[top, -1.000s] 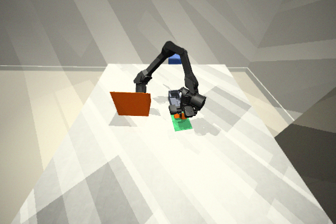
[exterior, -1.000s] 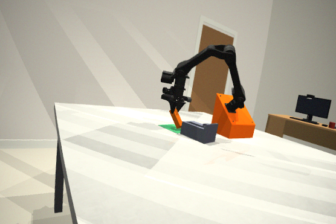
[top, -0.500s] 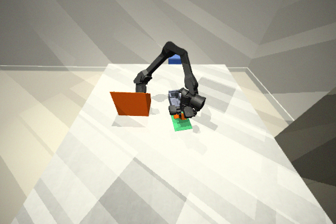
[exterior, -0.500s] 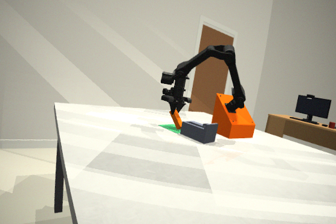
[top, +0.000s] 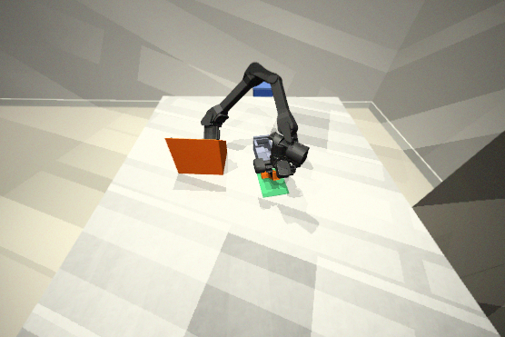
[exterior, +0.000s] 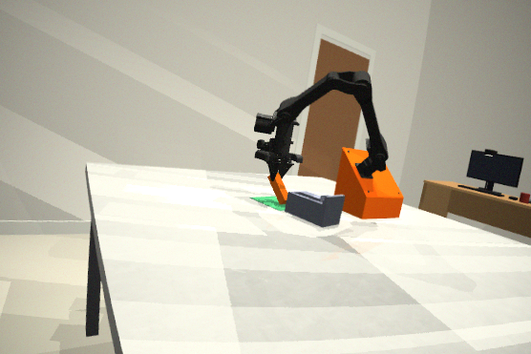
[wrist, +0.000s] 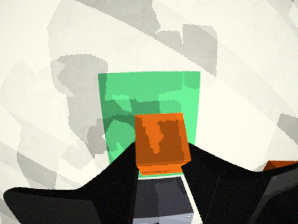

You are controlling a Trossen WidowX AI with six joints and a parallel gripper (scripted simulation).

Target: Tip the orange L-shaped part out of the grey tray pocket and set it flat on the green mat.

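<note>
My gripper tip is 3 cm to the right of the orange L-shaped part, 3 cm above it and 2 cm past it. The rest, counted from my gripper tip: green mat (9 cm below, 2 cm to the left, 1 cm behind).
</note>
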